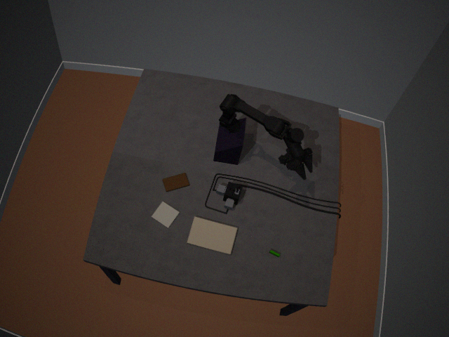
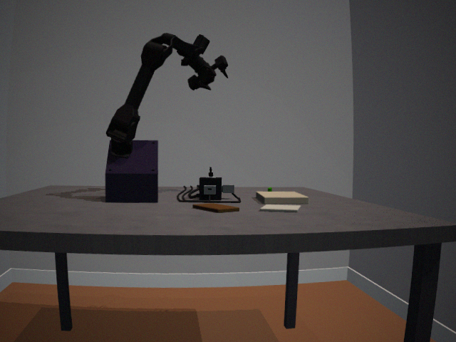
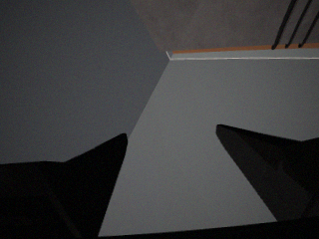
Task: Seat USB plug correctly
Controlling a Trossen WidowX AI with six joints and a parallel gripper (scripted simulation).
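Right now the dark USB plug is 20 mm behind my gripper tip, 270 mm to the right of it and 370 mm below it. Round my gripper tip: small green piece: 220 mm ahead, 10 mm to the left, 450 mm below; then large beige slab: 220 mm ahead, 320 mm to the right, 450 mm below; then light-rimmed socket: 20 mm behind, 270 mm to the right, 390 mm below.
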